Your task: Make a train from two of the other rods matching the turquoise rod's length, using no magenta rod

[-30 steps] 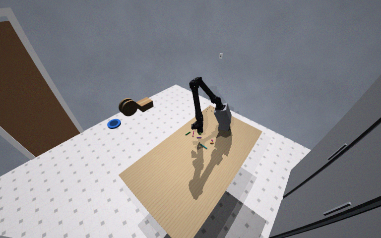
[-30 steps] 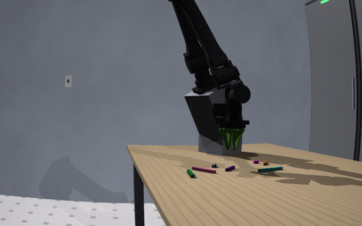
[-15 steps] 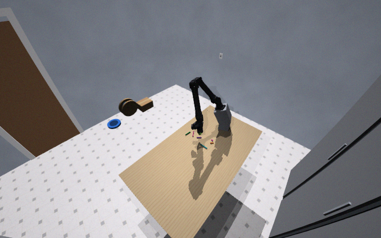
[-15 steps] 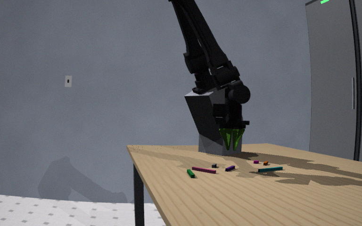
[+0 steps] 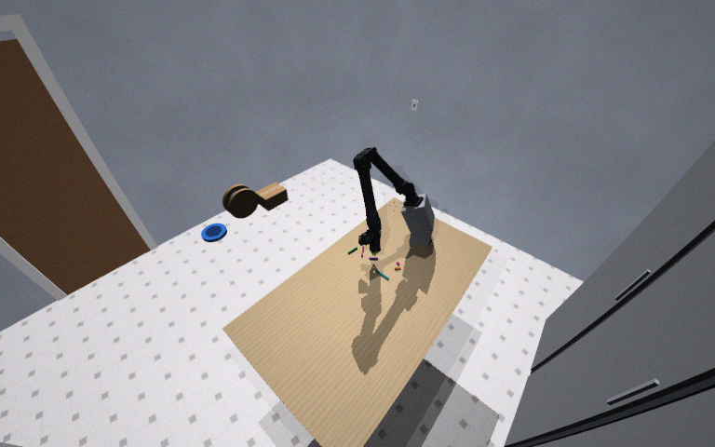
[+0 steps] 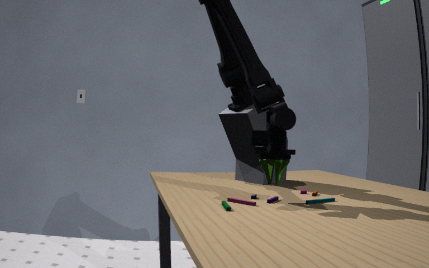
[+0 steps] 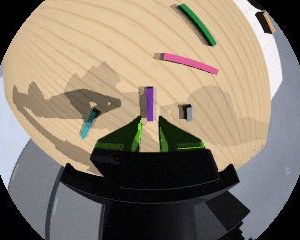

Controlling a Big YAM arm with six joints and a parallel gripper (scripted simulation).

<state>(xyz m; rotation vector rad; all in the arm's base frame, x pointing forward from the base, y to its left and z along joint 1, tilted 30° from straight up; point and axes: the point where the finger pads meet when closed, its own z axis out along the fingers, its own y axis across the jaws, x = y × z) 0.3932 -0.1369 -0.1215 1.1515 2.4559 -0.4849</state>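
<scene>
Now: the purple rod 5 cm below my hand. Round my hand: long pink rod 9 cm to the right, 5 cm below, 1 cm behind; then small grey rod 7 cm behind, 5 cm below, 3 cm to the right; then turquoise rod 12 cm to the left, 8 cm ahead, 5 cm below.
</scene>
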